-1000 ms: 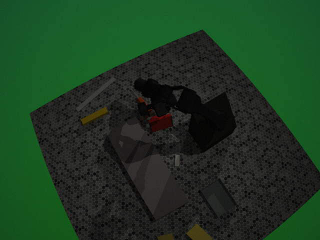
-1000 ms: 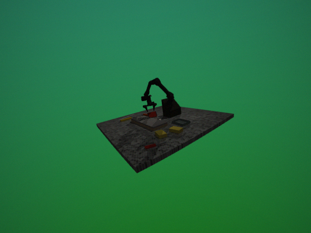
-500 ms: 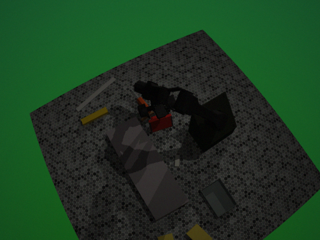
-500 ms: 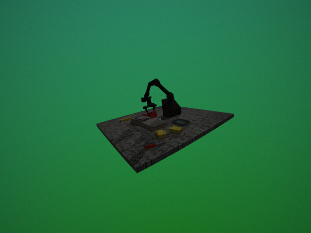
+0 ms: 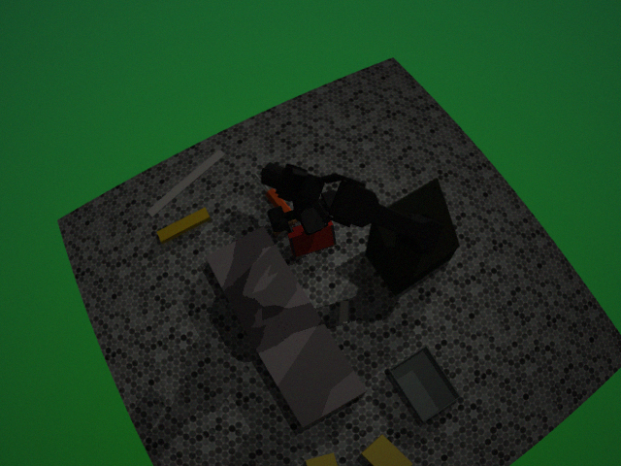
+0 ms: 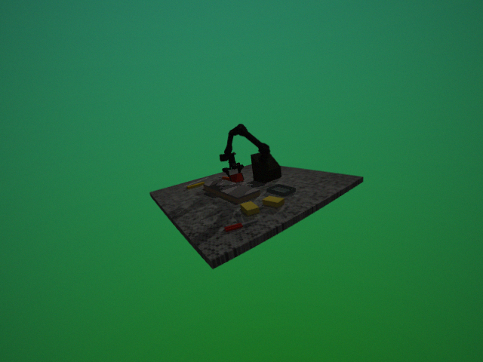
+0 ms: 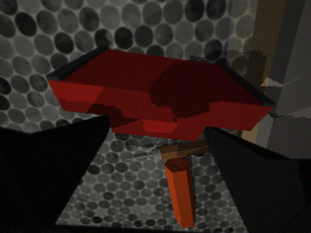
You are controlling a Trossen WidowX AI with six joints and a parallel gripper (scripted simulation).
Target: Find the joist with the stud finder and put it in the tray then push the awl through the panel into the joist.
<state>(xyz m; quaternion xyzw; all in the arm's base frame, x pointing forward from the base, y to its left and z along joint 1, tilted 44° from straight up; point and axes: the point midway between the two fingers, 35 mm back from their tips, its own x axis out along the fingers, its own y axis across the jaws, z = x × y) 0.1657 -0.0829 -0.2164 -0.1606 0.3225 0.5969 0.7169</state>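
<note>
Now: gripper tip 1 cm short of the red stud finder and 1 cm above it. Also, from my gripper tip: awl 5 cm to the right, 3 cm below; then orange-handled tool 18 cm to the right, 2 cm below, 2 cm ahead; then small white block 24 cm to the left, 6 cm ahead, 3 cm below.
</note>
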